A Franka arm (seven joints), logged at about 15 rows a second.
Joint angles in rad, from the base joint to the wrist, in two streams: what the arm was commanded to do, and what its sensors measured. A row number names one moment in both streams.
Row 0, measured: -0.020 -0.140 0.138 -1.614 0.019 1.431 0.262
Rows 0 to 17, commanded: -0.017 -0.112 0.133 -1.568 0.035 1.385 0.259; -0.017 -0.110 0.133 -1.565 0.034 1.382 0.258; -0.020 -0.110 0.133 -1.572 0.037 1.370 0.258; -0.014 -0.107 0.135 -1.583 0.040 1.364 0.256; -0.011 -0.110 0.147 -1.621 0.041 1.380 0.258; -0.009 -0.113 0.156 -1.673 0.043 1.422 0.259; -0.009 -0.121 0.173 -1.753 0.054 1.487 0.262; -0.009 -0.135 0.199 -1.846 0.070 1.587 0.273; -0.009 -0.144 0.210 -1.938 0.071 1.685 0.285; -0.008 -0.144 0.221 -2.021 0.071 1.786 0.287; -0.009 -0.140 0.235 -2.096 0.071 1.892 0.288; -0.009 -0.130 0.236 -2.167 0.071 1.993 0.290; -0.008 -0.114 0.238 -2.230 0.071 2.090 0.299; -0.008 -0.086 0.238 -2.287 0.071 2.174 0.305; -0.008 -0.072 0.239 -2.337 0.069 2.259 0.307; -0.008 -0.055 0.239 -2.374 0.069 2.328 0.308; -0.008 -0.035 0.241 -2.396 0.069 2.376 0.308; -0.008 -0.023 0.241 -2.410 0.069 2.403 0.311
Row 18, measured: -0.010 -0.031 0.241 -2.371 0.051 2.335 0.291
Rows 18 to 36, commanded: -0.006 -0.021 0.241 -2.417 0.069 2.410 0.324; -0.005 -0.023 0.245 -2.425 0.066 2.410 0.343; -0.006 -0.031 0.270 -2.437 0.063 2.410 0.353; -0.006 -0.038 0.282 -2.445 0.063 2.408 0.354; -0.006 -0.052 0.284 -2.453 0.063 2.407 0.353; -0.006 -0.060 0.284 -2.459 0.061 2.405 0.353; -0.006 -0.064 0.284 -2.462 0.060 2.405 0.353; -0.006 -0.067 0.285 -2.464 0.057 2.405 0.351; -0.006 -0.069 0.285 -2.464 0.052 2.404 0.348; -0.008 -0.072 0.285 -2.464 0.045 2.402 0.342; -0.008 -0.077 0.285 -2.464 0.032 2.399 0.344; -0.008 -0.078 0.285 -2.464 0.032 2.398 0.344; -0.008 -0.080 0.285 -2.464 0.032 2.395 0.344; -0.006 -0.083 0.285 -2.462 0.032 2.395 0.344; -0.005 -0.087 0.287 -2.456 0.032 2.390 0.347; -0.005 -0.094 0.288 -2.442 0.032 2.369 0.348; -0.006 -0.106 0.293 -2.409 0.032 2.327 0.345; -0.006 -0.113 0.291 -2.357 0.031 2.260 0.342; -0.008 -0.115 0.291 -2.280 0.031 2.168 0.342
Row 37, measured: -0.010 -0.073 0.289 -2.401 0.041 2.322 0.335
